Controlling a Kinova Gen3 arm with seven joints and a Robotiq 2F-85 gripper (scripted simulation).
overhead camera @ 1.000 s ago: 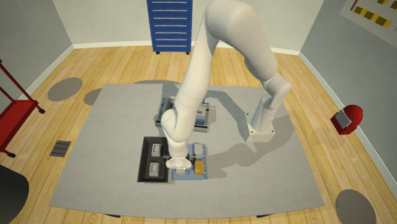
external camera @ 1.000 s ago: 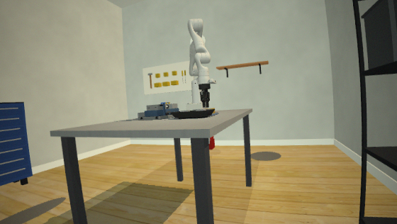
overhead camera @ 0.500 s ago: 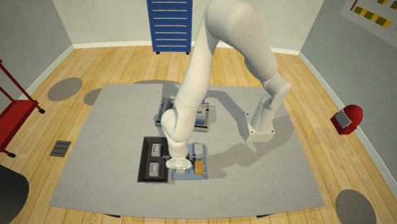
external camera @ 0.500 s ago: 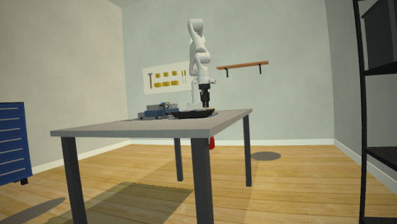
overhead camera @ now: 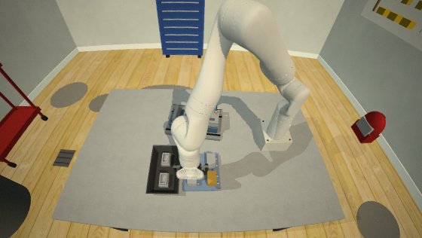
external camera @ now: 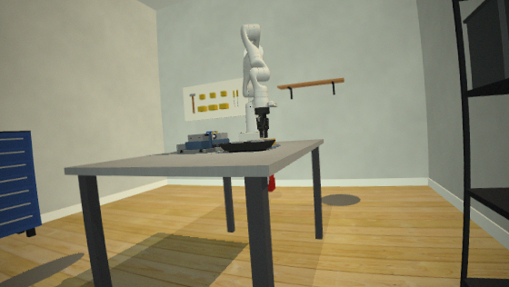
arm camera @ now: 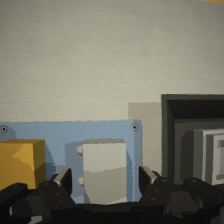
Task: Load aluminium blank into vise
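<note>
Now: hand 9 cm past the brass blank, 4 cm above it and 1 cm to the right of it. The rest, counted from my hand: hose block 30 cm to the right, 13 cm behind, 1 cm above; then vise 33 cm to the right, 4 cm behind, 3 cm below.
</note>
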